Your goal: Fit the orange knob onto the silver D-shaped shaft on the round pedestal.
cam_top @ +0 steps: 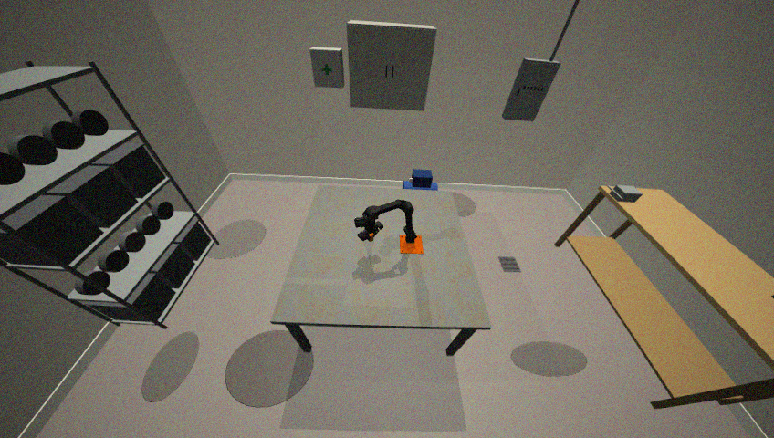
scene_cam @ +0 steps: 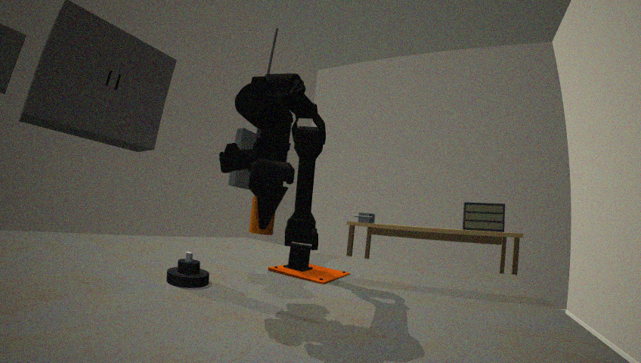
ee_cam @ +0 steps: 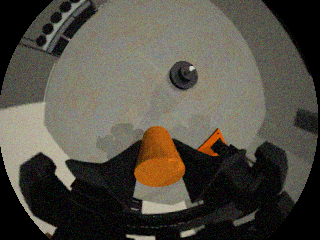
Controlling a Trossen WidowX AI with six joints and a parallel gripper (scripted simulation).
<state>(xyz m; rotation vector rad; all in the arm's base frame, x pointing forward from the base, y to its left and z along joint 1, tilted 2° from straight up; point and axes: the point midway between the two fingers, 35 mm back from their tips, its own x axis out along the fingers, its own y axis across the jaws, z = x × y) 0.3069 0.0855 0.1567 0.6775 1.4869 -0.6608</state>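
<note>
The round pedestal is 20 mm ahead of my gripper tip, 160 mm to the right of it and 100 mm below it. Also, from my gripper tip: orange knob: 30 mm above.
</note>
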